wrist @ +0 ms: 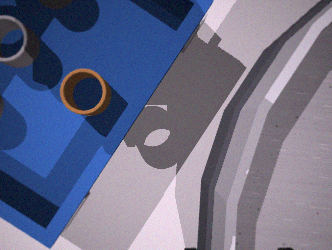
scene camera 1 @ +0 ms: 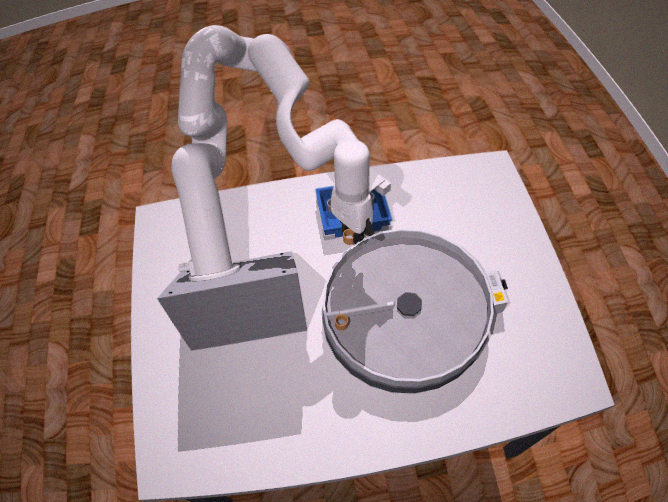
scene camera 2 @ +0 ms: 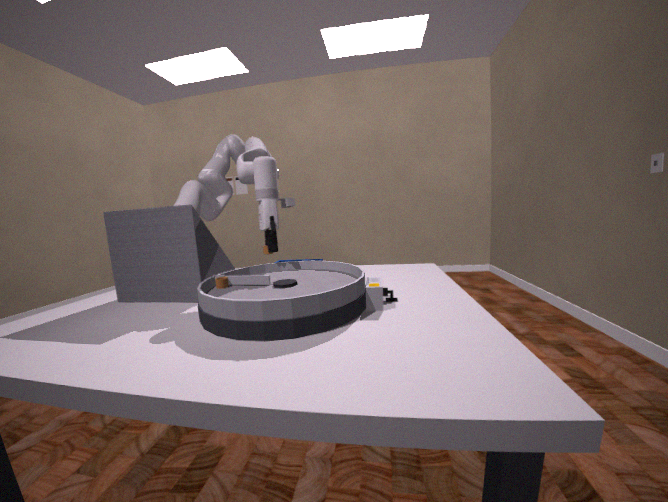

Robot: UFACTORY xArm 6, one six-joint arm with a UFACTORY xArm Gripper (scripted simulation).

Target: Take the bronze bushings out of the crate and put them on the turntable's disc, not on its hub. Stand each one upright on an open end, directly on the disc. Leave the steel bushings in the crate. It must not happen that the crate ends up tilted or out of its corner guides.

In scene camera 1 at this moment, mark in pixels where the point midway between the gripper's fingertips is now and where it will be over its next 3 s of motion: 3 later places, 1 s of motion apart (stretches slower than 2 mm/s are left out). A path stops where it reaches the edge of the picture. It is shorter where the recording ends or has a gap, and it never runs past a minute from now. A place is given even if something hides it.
My gripper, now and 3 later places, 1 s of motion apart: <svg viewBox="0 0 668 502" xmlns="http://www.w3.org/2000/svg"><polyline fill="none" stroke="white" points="353,235 392,322 394,331 393,334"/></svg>
